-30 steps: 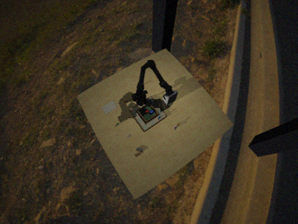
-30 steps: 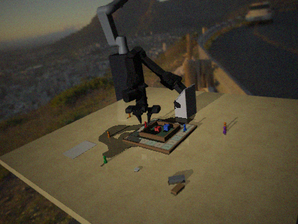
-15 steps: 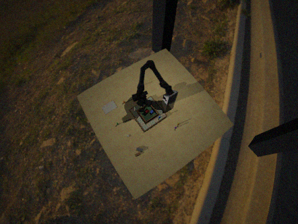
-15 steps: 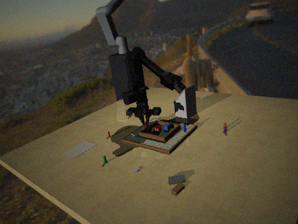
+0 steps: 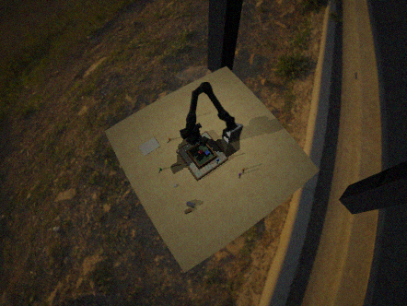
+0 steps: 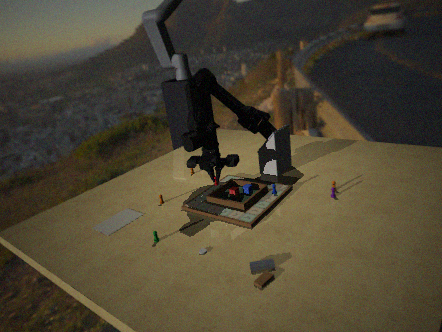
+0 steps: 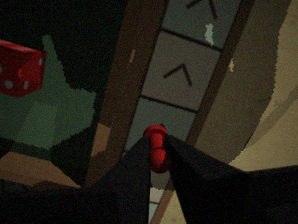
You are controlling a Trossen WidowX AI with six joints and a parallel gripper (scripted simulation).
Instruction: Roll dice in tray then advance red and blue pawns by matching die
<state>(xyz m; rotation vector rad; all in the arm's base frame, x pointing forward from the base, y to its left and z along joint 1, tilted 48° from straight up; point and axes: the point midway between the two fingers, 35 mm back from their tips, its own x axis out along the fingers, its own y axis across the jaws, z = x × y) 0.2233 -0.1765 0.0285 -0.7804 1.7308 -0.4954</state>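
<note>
The blue pawn lies 22 cm to the left of my gripper tip, 2 cm behind it and 1 cm below it. Round my gripper tip: red pawn (1 cm above); then tray (10 cm to the left, 3 cm below, 3 cm ahead); then red die (9 cm to the left, 3 cm ahead, 1 cm below).
</note>
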